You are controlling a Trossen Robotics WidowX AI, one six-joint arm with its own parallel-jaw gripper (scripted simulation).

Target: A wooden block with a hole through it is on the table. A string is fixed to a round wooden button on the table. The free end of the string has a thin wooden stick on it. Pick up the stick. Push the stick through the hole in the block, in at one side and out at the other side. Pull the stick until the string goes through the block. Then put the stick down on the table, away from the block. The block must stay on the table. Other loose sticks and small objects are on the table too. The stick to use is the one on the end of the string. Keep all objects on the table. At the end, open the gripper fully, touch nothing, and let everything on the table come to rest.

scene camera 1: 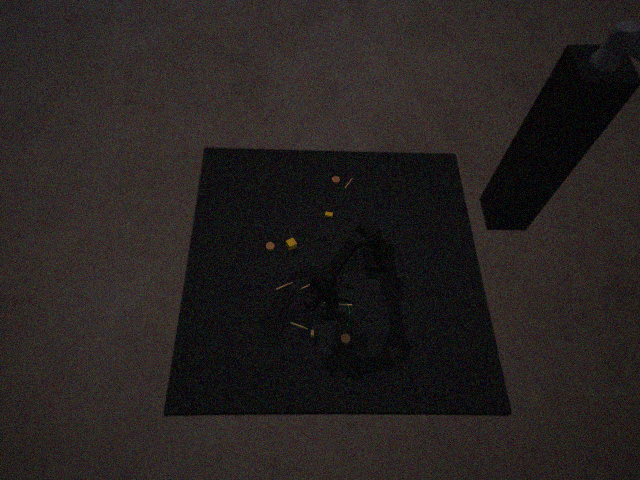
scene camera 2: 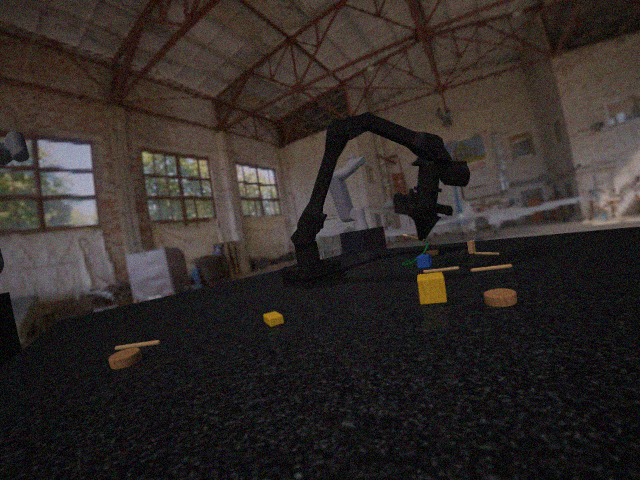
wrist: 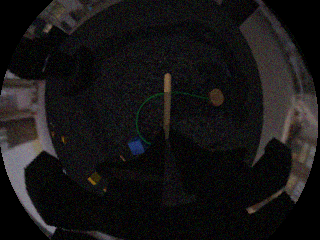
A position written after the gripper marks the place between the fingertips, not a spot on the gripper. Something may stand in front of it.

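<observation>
You can see the gripper [scene camera 2: 421, 240] here, and there's the gripper [wrist: 166, 131] again. There's a yellow cube [scene camera 2: 432, 290] too.
</observation>
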